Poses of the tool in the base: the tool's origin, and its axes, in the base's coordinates. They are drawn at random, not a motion.
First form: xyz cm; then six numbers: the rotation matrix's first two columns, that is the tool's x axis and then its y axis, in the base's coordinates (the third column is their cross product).
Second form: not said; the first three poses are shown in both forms.
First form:
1: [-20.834, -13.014, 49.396, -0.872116, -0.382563, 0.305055, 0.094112, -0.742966, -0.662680]
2: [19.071, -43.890, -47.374, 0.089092, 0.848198, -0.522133, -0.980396, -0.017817, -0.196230]
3: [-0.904, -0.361, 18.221, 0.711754, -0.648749, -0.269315, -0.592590, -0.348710, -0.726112]
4: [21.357, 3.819, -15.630, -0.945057, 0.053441, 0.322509, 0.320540, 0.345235, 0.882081]
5: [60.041, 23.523, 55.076, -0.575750, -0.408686, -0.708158, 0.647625, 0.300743, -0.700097]
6: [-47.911, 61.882, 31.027, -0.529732, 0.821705, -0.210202, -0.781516, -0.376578, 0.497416]
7: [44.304, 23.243, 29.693, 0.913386, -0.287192, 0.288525, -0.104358, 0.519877, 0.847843]
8: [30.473, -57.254, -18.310, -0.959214, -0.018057, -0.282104, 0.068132, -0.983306, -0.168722]
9: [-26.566, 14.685, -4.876, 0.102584, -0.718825, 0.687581, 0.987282, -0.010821, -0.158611]
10: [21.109, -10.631, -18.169, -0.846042, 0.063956, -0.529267, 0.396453, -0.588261, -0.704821]
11: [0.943, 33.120, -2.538, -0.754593, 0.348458, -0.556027, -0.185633, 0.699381, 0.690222]
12: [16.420, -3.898, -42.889, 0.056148, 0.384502, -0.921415, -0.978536, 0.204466, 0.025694]
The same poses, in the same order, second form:
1: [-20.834, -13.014, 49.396, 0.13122, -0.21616, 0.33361, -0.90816]
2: [19.071, -43.890, -47.374, 0.68943, -0.26312, 0.12561, 0.66308]
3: [-0.904, -0.361, 18.221, 0.42732, -0.82053, 0.37821, -0.03286]
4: [21.357, 3.819, -15.630, 0.11914, -0.11522, -0.81143, -0.56045]
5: [60.041, 23.523, 55.076, 0.45181, 0.08942, 0.66801, -0.58449]
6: [-47.911, 61.882, 31.027, 0.48357, 0.03600, 0.27906, 0.82885]
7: [44.304, 23.243, 29.693, 0.84825, 0.48699, -0.20101, -0.05389]
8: [30.473, -57.254, -18.310, 0.02186, 0.14112, 0.08871, -0.98577]
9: [-26.566, 14.685, -4.876, 0.67088, -0.31813, -0.21096, -0.63577]
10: [21.109, -10.631, -18.169, 0.09751, 0.25975, 0.44313, -0.85244]
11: [0.943, 33.120, -2.538, 0.34703, 0.04767, 0.85397, 0.38476]
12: [16.420, -3.898, -42.889, 0.64194, -0.34057, 0.43606, 0.53083]
